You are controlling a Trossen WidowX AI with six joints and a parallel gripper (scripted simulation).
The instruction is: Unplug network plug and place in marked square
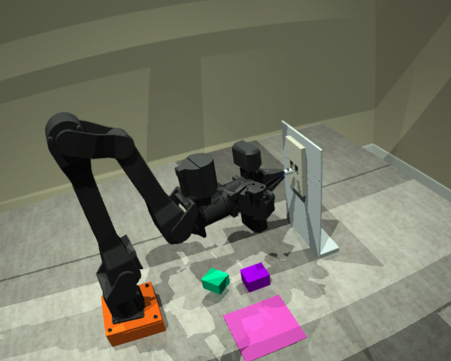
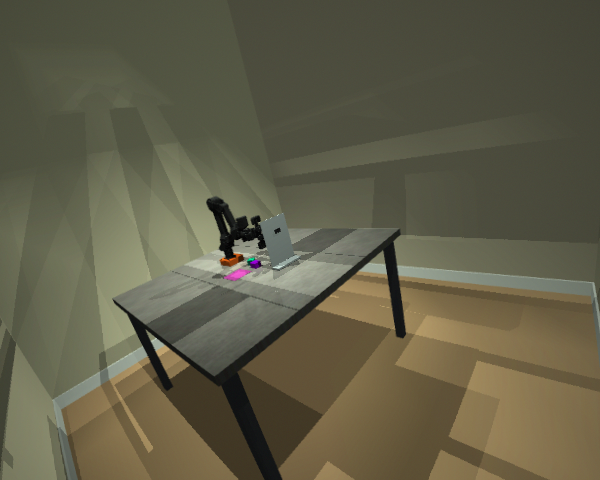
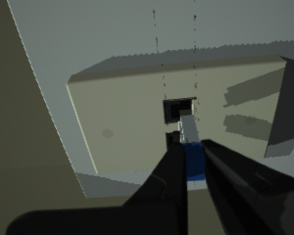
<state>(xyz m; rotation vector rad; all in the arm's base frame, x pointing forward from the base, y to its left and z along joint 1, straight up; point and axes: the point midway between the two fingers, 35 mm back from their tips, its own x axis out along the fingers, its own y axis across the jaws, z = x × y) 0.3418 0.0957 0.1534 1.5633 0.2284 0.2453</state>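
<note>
My gripper tip is now 13 cm past the marked square, 21 cm to the left of it and 19 cm above it. Round my gripper tip: network plug: 1 cm ahead; then purple block: 11 cm behind, 9 cm to the right, 17 cm below; then upright panel: 5 cm ahead, 1 cm to the left, 7 cm below.
</note>
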